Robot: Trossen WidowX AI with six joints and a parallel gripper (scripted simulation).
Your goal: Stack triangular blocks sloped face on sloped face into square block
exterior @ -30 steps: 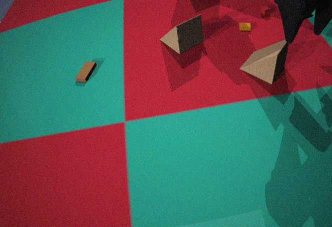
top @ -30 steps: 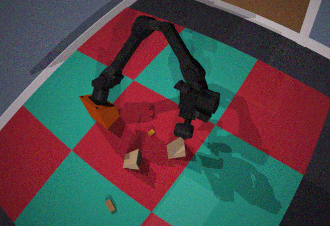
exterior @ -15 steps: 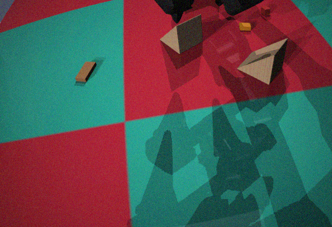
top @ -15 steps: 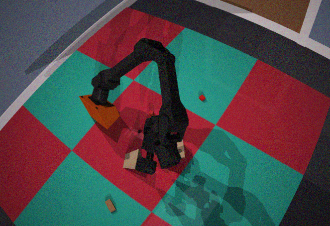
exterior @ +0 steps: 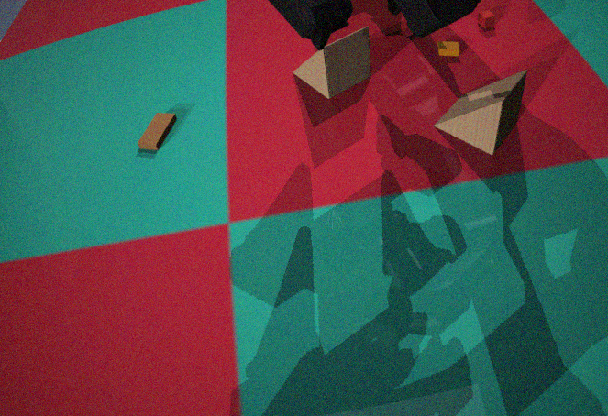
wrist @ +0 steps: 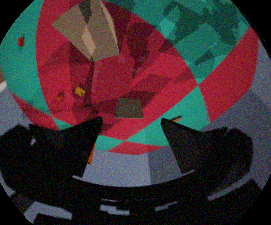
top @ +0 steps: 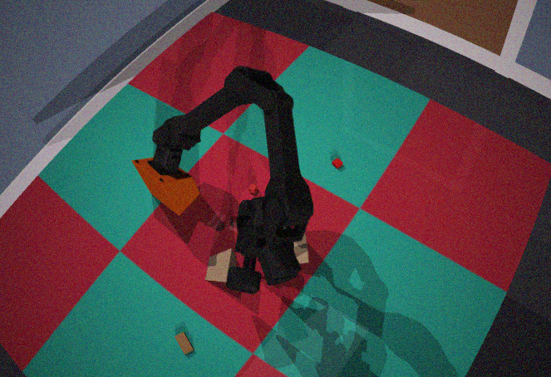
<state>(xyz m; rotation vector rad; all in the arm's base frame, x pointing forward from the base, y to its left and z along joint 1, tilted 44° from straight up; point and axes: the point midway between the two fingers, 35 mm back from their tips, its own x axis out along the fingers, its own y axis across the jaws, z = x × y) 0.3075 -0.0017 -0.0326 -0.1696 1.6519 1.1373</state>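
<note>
My gripper tip is now 8 cm past the yellowish piece, 11 cm to the right of it and 8 cm above it. Round my gripper tip: flat tan piece (2 cm ahead, 22 cm to the right, 9 cm below).
</note>
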